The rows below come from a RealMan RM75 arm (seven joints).
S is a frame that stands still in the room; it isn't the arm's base.
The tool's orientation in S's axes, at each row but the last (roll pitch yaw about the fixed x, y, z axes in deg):
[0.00 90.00 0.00]
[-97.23 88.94 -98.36]
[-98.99 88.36 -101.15]
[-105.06 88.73 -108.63]
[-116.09 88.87 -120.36]
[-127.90 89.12 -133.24]
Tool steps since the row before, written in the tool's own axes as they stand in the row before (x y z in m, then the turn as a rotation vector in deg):
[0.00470 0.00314 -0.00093 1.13 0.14 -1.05]
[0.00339 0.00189 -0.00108 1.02 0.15 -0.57]
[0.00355 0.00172 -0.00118 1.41 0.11 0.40]
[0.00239 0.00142 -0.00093 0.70 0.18 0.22]
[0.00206 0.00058 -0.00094 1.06 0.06 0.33]
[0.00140 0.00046 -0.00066 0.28 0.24 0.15]
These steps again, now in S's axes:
[-0.00093 0.00314 -0.00470 -1.05 0.14 -1.13]
[-0.00105 0.00185 -0.00342 -0.57 0.14 -1.02]
[-0.00113 0.00166 -0.00359 0.40 0.06 -1.41]
[-0.00086 0.00142 -0.00241 0.23 0.15 -0.70]
[-0.00091 0.00061 -0.00206 0.32 0.02 -1.06]
[-0.00063 0.00050 -0.00140 0.17 0.22 -0.28]

